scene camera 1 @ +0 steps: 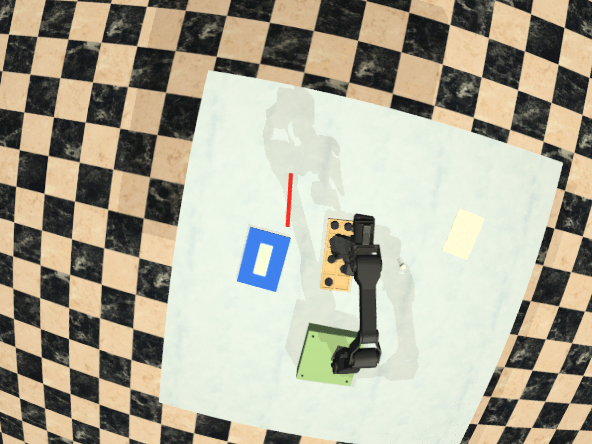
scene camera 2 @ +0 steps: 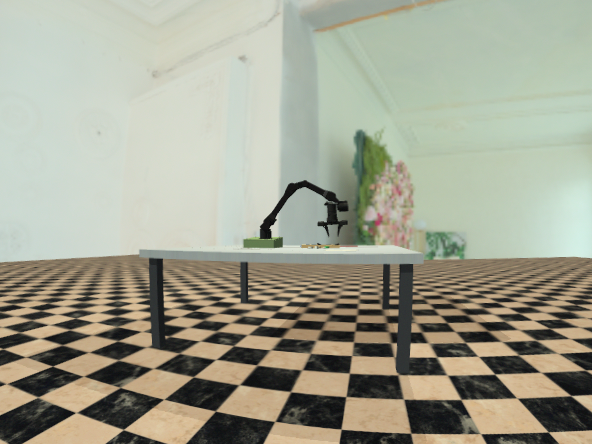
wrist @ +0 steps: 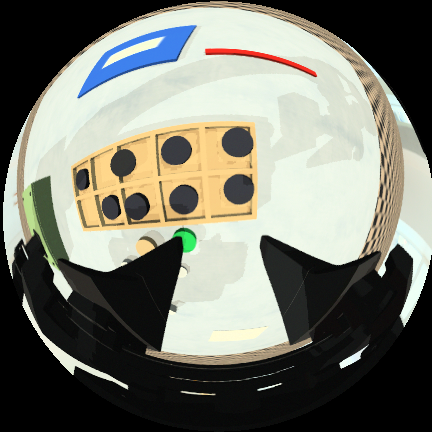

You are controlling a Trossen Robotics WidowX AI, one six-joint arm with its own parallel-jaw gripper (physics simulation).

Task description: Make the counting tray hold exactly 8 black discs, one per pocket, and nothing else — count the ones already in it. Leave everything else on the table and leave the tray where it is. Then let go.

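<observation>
The tan counting tray point(scene camera 1: 345, 281) point(scene camera 2: 310, 246) point(wrist: 220, 172) has two rows of pockets. In the wrist view several black discs lie in it. One black disc point(wrist: 123, 162) in the far row overlaps the divider between the second and third pockets from the left. Another black disc point(wrist: 136, 205) is close to the left wall of its near-row pocket. The near row's leftmost pocket point(wrist: 92, 212) shows bare. My gripper point(scene camera 2: 333, 235) point(wrist: 221, 241) is open and empty, above the table on the near side of the tray; its fingertips are hidden in scene camera 1, where the arm covers part of the tray.
A green disc point(wrist: 187, 241), a tan disc point(wrist: 145, 245) and a small whitish piece point(wrist: 183, 272) lie near the tray. A blue frame point(scene camera 1: 247, 257) point(wrist: 185, 42), red stick point(scene camera 1: 289, 200) point(wrist: 260, 56), cream card point(scene camera 1: 464, 234) point(wrist: 237, 334) and green arm base point(scene camera 1: 312, 360) point(scene camera 2: 262, 243) stand around.
</observation>
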